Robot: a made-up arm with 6 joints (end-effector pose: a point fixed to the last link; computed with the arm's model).
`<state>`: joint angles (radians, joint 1 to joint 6).
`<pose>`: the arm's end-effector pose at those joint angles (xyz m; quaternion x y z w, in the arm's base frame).
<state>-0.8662 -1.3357 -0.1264 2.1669 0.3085 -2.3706</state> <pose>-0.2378 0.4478 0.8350 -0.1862 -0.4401 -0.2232 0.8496</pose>
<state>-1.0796 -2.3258 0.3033 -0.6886 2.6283 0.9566</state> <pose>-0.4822 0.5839 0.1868 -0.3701 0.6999 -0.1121 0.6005</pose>
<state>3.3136 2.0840 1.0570 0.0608 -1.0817 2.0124</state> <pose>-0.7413 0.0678 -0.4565 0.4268 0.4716 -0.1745 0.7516</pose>
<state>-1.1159 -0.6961 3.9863 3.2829 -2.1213 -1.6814</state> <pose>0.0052 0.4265 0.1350 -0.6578 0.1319 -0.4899 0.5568</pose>
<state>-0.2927 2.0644 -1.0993 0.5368 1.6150 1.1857</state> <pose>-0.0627 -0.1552 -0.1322 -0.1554 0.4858 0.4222 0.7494</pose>
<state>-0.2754 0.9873 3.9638 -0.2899 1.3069 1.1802</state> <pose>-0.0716 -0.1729 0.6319 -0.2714 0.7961 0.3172 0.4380</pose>
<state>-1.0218 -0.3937 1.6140 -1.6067 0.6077 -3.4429</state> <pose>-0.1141 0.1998 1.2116 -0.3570 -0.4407 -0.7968 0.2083</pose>
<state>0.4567 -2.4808 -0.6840 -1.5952 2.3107 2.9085</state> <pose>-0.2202 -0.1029 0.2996 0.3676 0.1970 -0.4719 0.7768</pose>
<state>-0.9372 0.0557 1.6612 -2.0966 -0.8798 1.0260</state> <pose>0.1853 -0.0878 1.2197 -0.2387 -0.5034 0.3146 0.7685</pose>
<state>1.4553 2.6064 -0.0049 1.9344 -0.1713 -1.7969</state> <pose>-0.0745 -0.0434 -0.6467 -0.7061 0.6470 0.2225 0.1828</pose>
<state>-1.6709 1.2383 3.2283 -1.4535 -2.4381 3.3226</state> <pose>-0.0707 -0.4764 0.8956 0.8664 -0.1462 -0.4219 0.2234</pose>
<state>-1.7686 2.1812 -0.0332 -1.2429 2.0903 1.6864</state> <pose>-0.0611 0.0131 -0.3692 0.2120 -0.8848 0.4139 0.0305</pose>
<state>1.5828 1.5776 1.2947 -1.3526 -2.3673 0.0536</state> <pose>0.0308 0.9365 -0.1122 0.3094 -0.7422 -0.5349 0.2595</pose>
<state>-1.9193 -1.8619 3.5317 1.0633 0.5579 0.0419</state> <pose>-0.0636 0.1012 -0.2101 -0.1174 0.4032 -0.4953 0.7605</pose>
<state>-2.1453 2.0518 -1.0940 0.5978 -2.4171 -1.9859</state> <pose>-0.1289 0.0959 -0.1449 0.1909 -0.9200 -0.1193 0.3208</pose>
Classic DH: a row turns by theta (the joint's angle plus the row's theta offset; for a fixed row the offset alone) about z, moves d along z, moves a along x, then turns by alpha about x. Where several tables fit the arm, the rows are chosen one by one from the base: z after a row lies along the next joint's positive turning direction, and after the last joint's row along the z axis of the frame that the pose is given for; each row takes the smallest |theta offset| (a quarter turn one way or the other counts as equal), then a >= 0, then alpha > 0; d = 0 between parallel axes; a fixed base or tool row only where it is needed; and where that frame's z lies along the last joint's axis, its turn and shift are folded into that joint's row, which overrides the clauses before.
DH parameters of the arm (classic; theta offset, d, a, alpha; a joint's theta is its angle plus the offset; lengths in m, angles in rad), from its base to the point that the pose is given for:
joint 1: 0 0.207 0 -1.5708
joint 2: -1.5708 0 0.529 3.1416
joint 3: 0 0 0 -1.5708
joint 4: 0 -0.479 0 1.5708
joint 5: 0 0.194 0 -1.5708
joint 6: 1.5708 0 0 1.5708
tool (fixed): -1.5708 0 0 0

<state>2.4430 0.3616 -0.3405 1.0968 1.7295 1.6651</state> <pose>-0.4518 0.4951 0.5242 0.3750 -0.8514 0.3505 0.1076</pose>
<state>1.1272 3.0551 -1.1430 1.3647 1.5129 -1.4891</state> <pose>-0.1166 -0.3379 0.0036 -0.1152 -0.8731 0.4725 0.0337</pose>
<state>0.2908 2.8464 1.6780 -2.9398 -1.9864 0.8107</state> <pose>0.2384 0.2697 -0.7551 0.8395 0.0588 0.4511 0.2971</pose>
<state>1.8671 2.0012 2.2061 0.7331 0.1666 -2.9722</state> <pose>-0.1317 0.9252 0.2109 0.5431 0.6977 0.4512 0.1210</pose>
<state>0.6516 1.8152 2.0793 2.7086 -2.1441 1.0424</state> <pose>0.6521 0.7188 0.2826 -0.5409 0.4552 -0.6879 0.1643</pose>
